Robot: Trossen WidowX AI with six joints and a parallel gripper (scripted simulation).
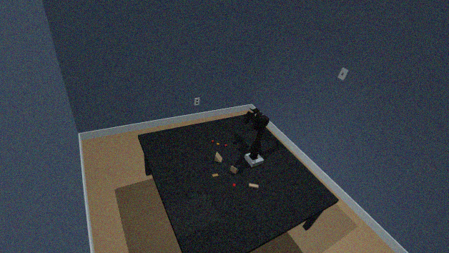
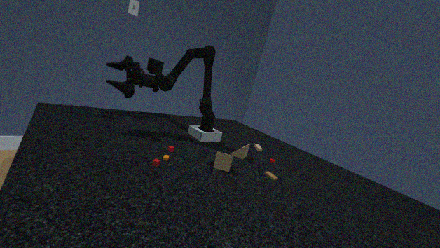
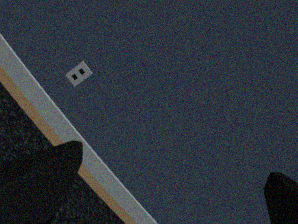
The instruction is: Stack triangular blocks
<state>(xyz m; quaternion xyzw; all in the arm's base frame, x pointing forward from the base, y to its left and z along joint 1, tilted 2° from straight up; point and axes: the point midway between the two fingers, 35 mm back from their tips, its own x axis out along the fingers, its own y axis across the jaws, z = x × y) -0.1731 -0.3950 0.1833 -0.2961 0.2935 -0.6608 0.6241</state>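
My gripper tip is now 41 cm short of the tan triangular block, 48 cm to the right of it and 20 cm above it. From my gripper tip the other things lie so: orange cube: 37 cm ahead, 14 cm to the left, 21 cm below; then red cube: 48 cm ahead, 61 cm to the left, 21 cm below; then thin tan piece: 58 cm ahead, 46 cm to the left, 21 cm below.
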